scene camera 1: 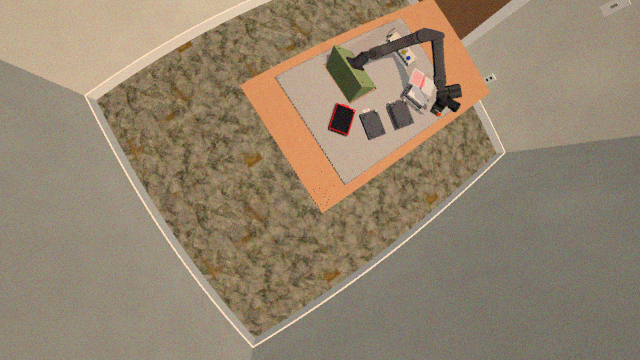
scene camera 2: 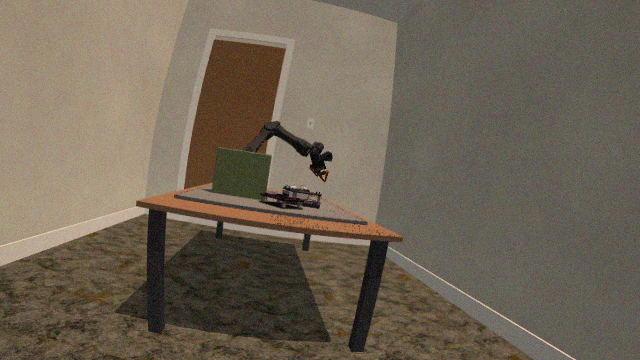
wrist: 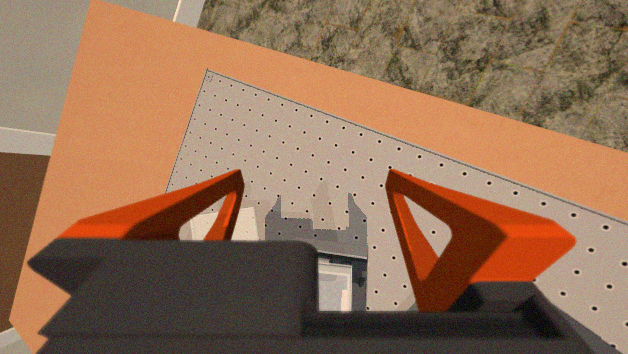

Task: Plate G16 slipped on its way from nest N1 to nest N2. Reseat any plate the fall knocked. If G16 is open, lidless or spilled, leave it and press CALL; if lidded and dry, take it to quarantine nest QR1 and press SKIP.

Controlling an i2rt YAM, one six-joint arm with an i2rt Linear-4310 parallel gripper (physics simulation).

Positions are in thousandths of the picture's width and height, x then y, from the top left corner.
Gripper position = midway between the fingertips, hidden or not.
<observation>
My gripper (wrist: 501,501) is open, with nothing in its grasp. Also in view: a white lidded plate (wrist: 534,792). I also see a clear lid (wrist: 394,645) and a dark device with green light (wrist: 528,713).
</observation>
